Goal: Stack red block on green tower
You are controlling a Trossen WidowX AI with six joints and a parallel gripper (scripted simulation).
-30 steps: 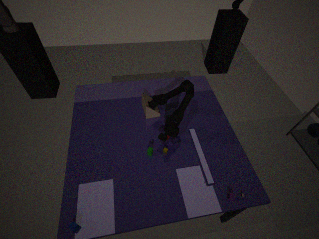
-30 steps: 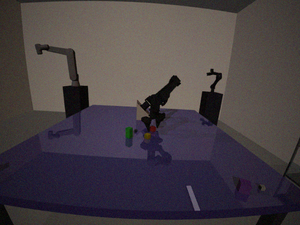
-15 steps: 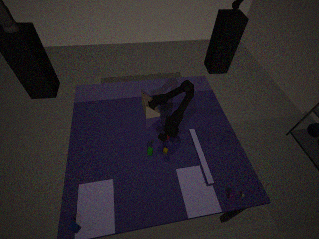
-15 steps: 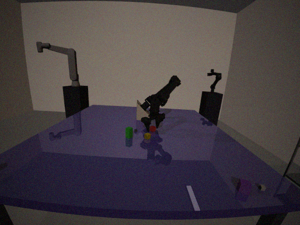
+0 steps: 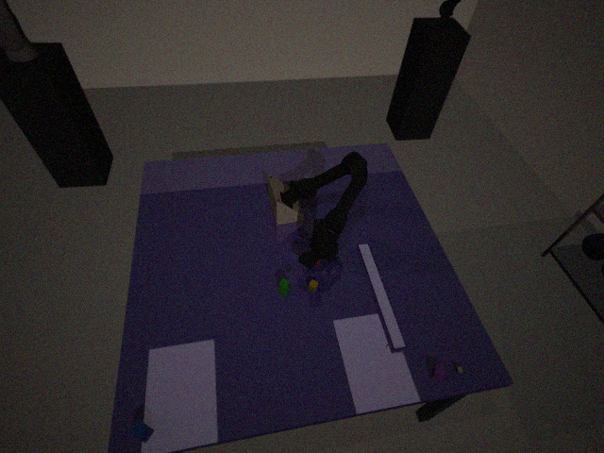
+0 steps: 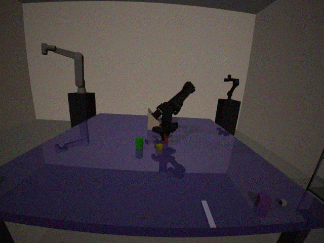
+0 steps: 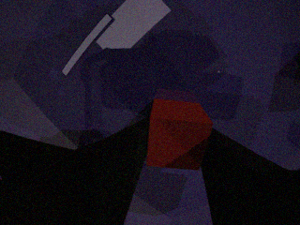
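The yellow block is 120 mm ahead of my gripper tip and 30 mm to the right of it. Also, from my gripper tip: magenta block (500 mm ahead, 340 mm to the left, 10 mm above); red block (10 mm above).
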